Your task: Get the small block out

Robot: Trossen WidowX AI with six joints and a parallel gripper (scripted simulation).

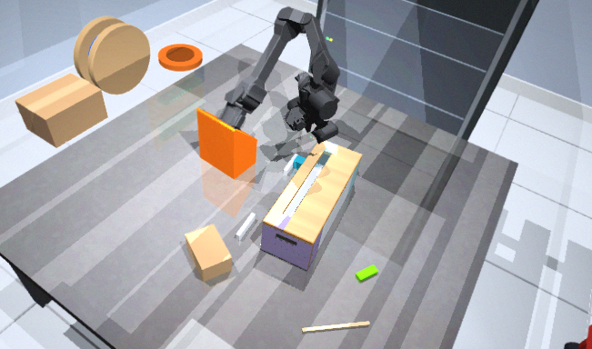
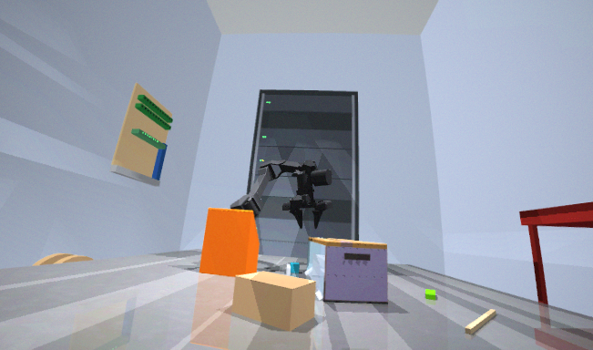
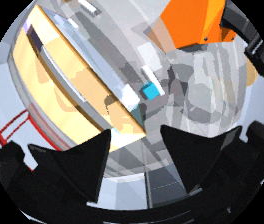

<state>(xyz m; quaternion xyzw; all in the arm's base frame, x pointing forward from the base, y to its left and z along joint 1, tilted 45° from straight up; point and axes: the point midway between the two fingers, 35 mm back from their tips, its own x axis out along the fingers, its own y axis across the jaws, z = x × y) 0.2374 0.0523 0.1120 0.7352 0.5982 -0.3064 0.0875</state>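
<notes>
Now: the teal block 15 cm below my gripper tip, 4 cm behind it and 1 cm to the left of it. Also, from my gripper tip: wooden stick (38 cm to the right, 37 cm ahead, 16 cm below); then long box (14 cm to the right, 10 cm below, 7 cm ahead).
</notes>
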